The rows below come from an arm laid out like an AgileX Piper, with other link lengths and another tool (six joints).
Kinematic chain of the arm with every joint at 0, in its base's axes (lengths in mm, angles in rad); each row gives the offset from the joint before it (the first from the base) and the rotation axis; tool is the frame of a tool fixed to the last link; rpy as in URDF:
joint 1: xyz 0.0 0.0 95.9 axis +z
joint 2: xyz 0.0 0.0 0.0 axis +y
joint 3: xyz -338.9 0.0 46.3 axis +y
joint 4: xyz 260.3 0.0 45.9 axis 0.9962 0 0.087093
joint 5: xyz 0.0 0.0 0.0 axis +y
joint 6: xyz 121.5 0.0 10.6 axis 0.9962 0 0.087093
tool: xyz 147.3 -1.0 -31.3 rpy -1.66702 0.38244 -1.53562
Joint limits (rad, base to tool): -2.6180..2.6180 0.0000..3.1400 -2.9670..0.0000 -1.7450..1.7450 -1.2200..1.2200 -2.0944..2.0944
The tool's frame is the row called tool.
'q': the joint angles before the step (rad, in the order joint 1, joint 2, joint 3, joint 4, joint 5, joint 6). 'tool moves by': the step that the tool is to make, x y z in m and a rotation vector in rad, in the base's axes. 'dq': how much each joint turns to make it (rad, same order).
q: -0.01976, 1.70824, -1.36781, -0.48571, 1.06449, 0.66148
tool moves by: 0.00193, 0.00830, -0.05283, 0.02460, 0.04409, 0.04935
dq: 0.00199, 0.06003, 0.10846, -0.00060, -0.13412, 0.01353
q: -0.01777, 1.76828, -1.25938, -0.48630, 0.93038, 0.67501
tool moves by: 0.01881, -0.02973, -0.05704, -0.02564, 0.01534, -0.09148
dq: -0.05258, 0.15481, 0.00193, -0.09781, -0.09894, 0.14640
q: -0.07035, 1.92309, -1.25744, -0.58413, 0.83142, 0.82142
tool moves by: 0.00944, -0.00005, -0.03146, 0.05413, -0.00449, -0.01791
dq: -0.03167, 0.06705, 0.00000, 0.03660, -0.07919, -0.00002
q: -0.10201, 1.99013, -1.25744, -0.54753, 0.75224, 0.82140
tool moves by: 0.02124, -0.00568, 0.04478, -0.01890, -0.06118, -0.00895
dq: 0.00000, -0.04029, -0.10845, 0.02530, 0.08127, -0.04419
